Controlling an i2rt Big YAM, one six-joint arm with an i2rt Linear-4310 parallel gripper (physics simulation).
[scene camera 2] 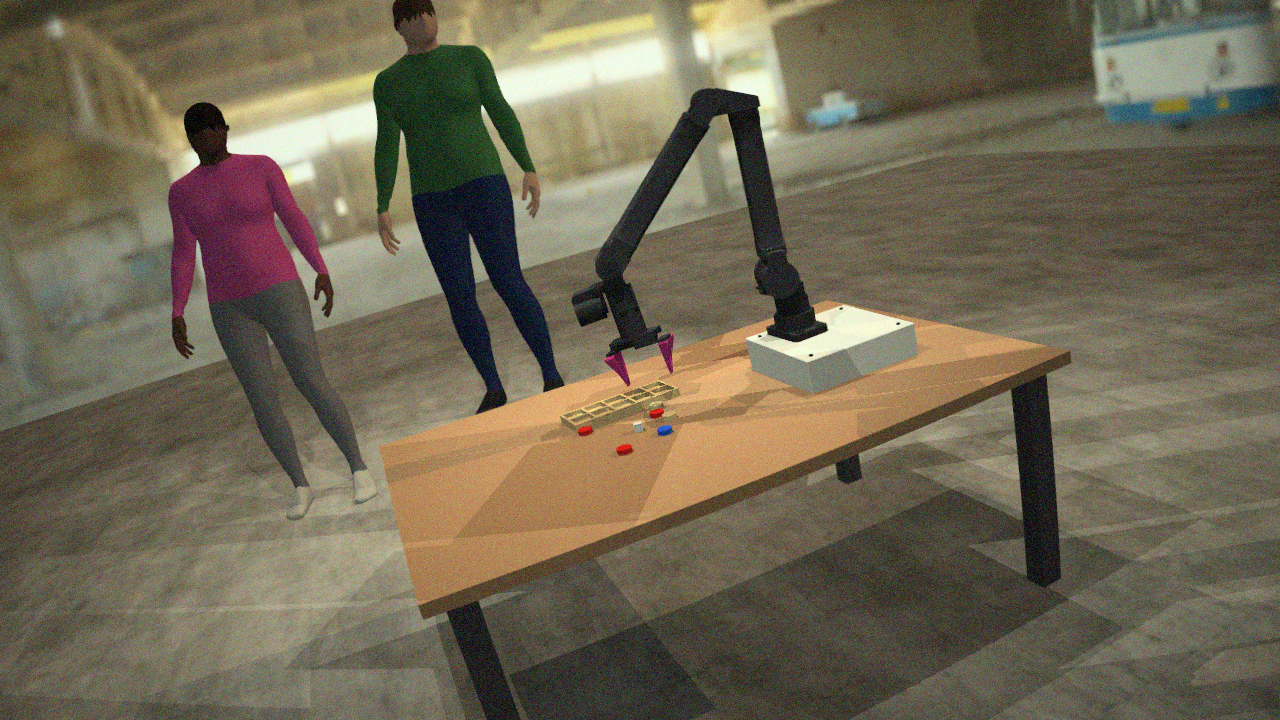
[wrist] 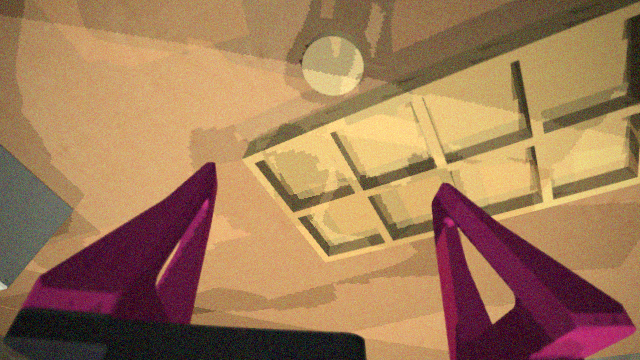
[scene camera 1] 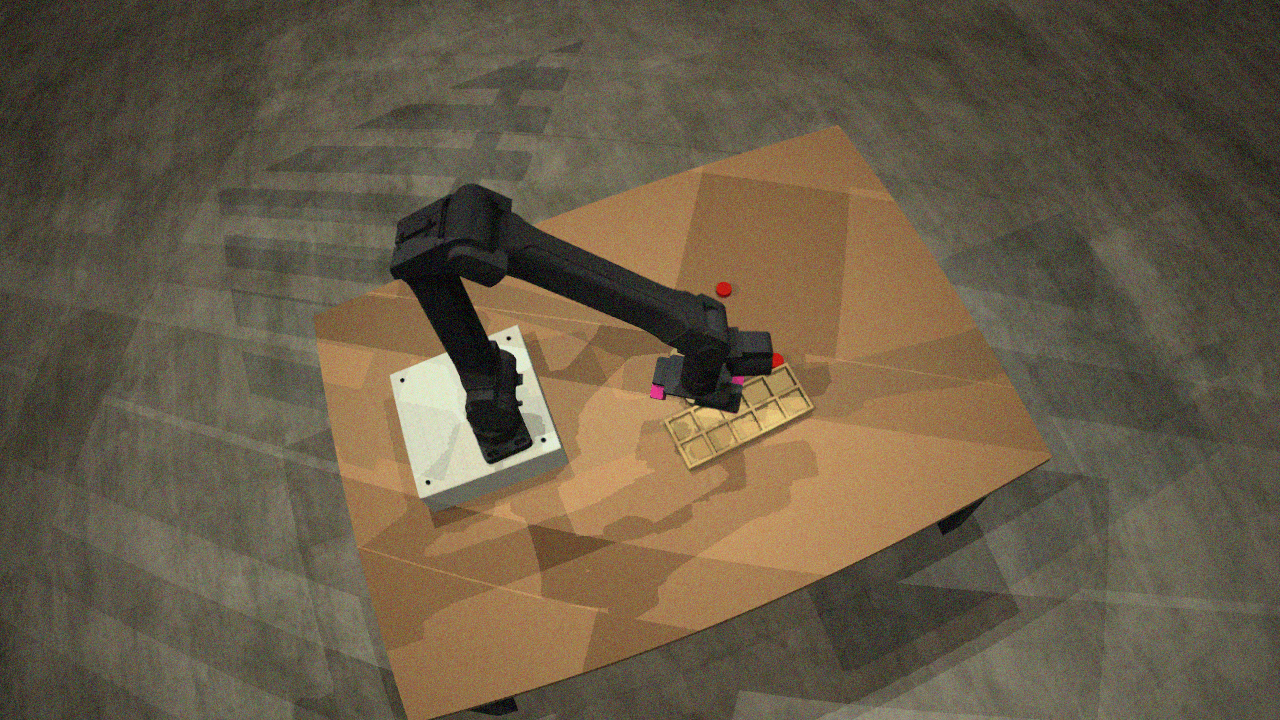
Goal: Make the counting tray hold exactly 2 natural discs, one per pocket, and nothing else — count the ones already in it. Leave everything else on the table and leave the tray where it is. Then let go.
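The pale wooden counting tray has two rows of square pockets. Rounded, tray-coloured patches show in its two leftmost pockets in the wrist view; I cannot tell discs from shadows there. A natural disc lies on the table beside the tray's long back wall. A tan shape near the red and blue discs in scene camera 2 may be another natural disc. My gripper is open and empty above the tray's left end, hiding part of the tray in scene camera 1.
Red discs, a blue disc and a small white cube lie beside the tray. The white base box stands under the arm. Two people stand beyond the table.
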